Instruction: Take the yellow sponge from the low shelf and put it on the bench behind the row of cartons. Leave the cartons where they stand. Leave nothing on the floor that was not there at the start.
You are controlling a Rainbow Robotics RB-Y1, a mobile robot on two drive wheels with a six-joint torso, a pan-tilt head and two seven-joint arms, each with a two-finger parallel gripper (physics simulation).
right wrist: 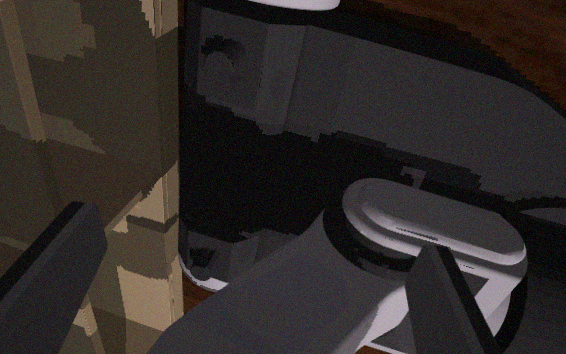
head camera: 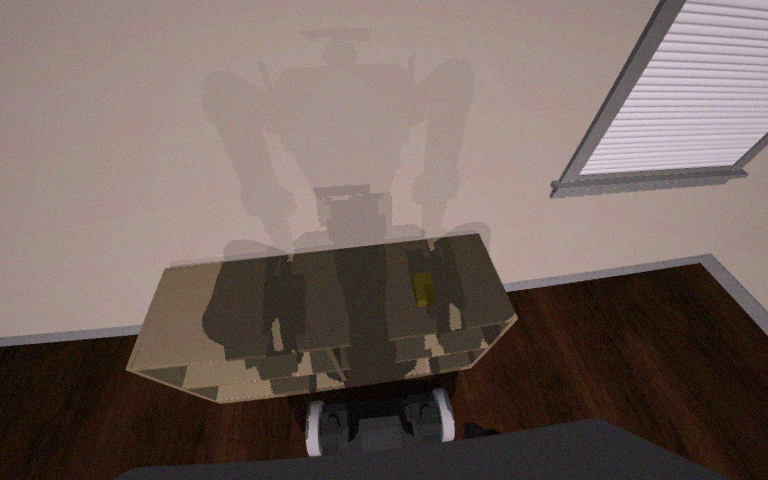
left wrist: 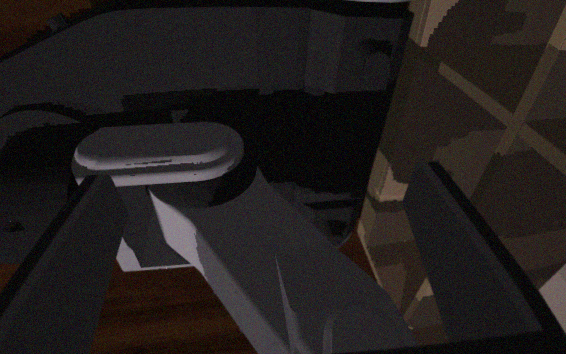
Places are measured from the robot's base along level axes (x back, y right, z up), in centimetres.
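Pixels of known places: left gripper, fingertip midpoint: (left wrist: pixel 265 188); right gripper, fingertip midpoint: (right wrist: pixel 259 245).
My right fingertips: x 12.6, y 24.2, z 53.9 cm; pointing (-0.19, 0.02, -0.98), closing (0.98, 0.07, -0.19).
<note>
For each thing: its middle in the pictures, then the offset to it from my right fingertips. "pt": a spot on its surface instead. Level surfaces: height alone.
- yellow sponge at the middle of its body: (head camera: pixel 423 289) dx -44.3, dy -6.4, dz +9.4 cm
- low shelf at its surface level: dz +7.2 cm
- window with blinds, surface spot: (head camera: pixel 690 96) pt dx -72.6, dy +76.5, dz +59.8 cm
- Dark wooden floor at its surface level: dz -53.8 cm
The yellow sponge (head camera: pixel 423 289) lies on the top board of the low shelf (head camera: pixel 169 316), right of its middle, in the shadow that my body casts. The shelf's open front also shows at the right of the left wrist view (left wrist: pixel 513 122) and at the left of the right wrist view (right wrist: pixel 27 90). My left gripper (left wrist: pixel 265 188) is open, with no object between its fingers. My right gripper (right wrist: pixel 259 245) is open, also with no object between its fingers. Both hang low beside my base, away from the sponge. The bench and the cartons do not show in these views.
The shelf's back edge is close to the pale wall (head camera: pixel 141 169). Its front is very near my base (head camera: pixel 380 433). A window with blinds (head camera: pixel 690 96) is in the wall at the right. Dark wooden floor (head camera: pixel 611 339) extends right of the shelf.
</note>
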